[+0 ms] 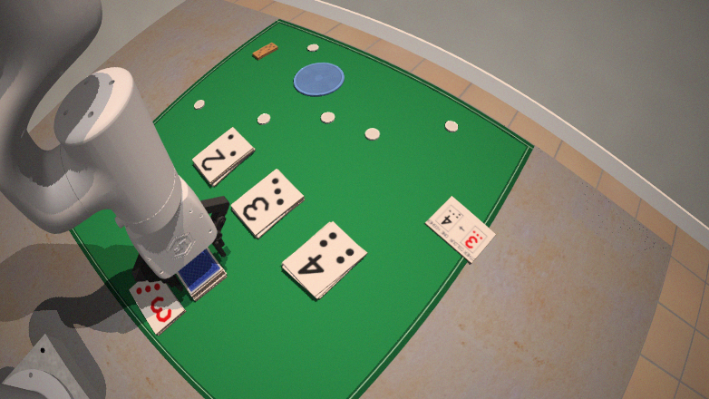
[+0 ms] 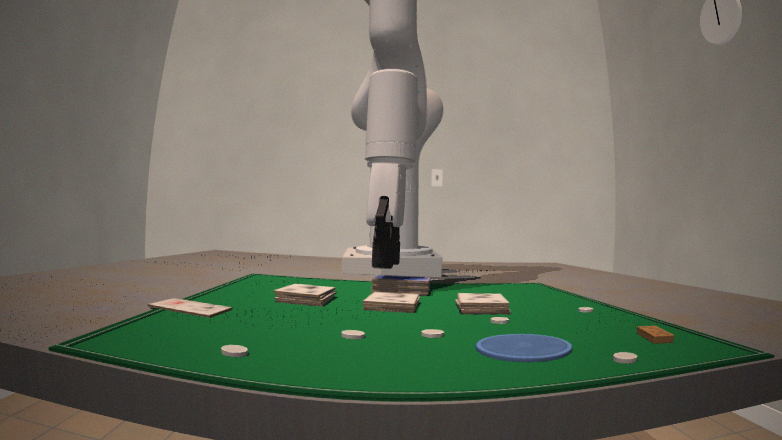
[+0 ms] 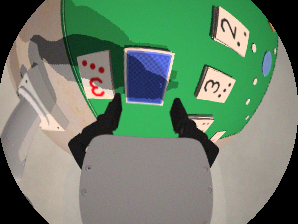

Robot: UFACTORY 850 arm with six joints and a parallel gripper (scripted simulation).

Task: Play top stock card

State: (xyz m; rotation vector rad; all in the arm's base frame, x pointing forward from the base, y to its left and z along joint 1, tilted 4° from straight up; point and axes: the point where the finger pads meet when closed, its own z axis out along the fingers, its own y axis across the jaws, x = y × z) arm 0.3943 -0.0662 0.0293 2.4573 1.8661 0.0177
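Right now the card is 30 mm to the left of my hand and 30 mm below it. Round my hand: green card cloth (180 mm ahead, 10 mm to the left, 70 mm below).
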